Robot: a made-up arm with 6 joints. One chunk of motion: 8 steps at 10 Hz.
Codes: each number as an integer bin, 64 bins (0 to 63) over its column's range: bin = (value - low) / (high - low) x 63, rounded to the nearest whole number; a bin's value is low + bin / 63 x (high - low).
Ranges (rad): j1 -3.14..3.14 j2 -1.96..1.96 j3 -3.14..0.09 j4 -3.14..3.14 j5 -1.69..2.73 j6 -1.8..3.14
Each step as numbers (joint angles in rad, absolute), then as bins.
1 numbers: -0.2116 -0.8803 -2.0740 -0.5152 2.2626 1.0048
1 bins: 29 17 21 26 56 36
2 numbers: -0.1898 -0.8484 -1.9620 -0.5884 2.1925 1.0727
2 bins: 30 18 23 26 55 37
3 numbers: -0.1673 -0.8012 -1.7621 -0.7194 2.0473 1.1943
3 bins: 30 19 27 24 53 38
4 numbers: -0.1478 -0.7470 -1.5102 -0.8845 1.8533 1.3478
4 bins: 30 19 32 23 51 40
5 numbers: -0.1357 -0.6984 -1.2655 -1.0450 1.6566 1.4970
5 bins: 30 20 37 21 48 42
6 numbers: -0.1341 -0.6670 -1.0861 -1.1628 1.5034 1.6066
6 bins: 30 21 40 20 46 43
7 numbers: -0.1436 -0.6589 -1.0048 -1.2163 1.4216 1.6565
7 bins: 30 21 42 19 44 44
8 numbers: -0.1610 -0.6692 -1.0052 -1.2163 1.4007 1.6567
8 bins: 30 21 42 19 44 44
